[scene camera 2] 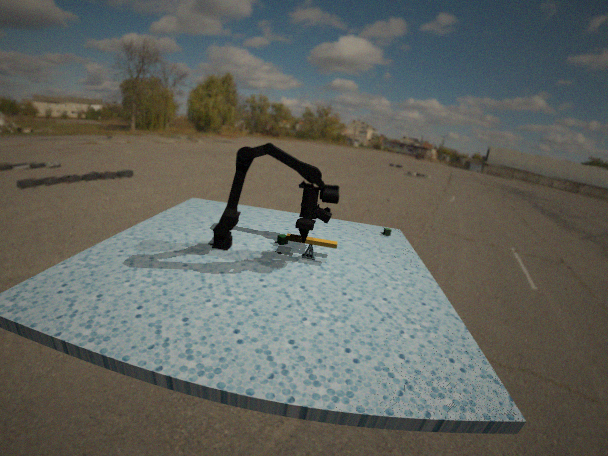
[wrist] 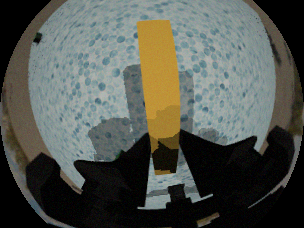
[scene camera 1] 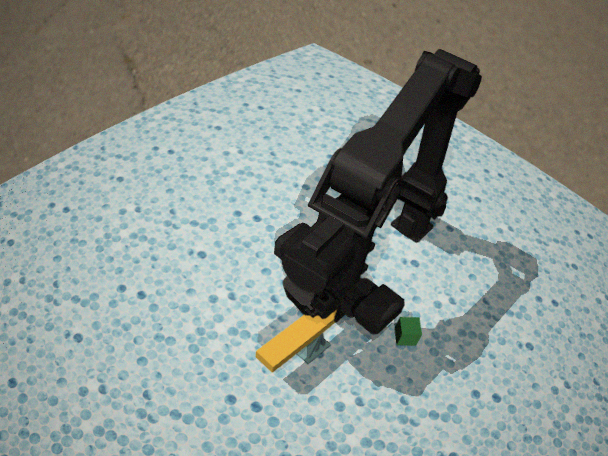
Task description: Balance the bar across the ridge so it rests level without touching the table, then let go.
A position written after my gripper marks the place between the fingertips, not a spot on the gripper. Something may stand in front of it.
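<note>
Yellow bar (scene camera 1: 303, 331) visible; the wrist view also shows the bar (wrist: 158, 63). My gripper (scene camera 1: 328, 312) visible; scene camera 2 shows the gripper (scene camera 2: 304, 240), as does the wrist view (wrist: 163, 134).
</note>
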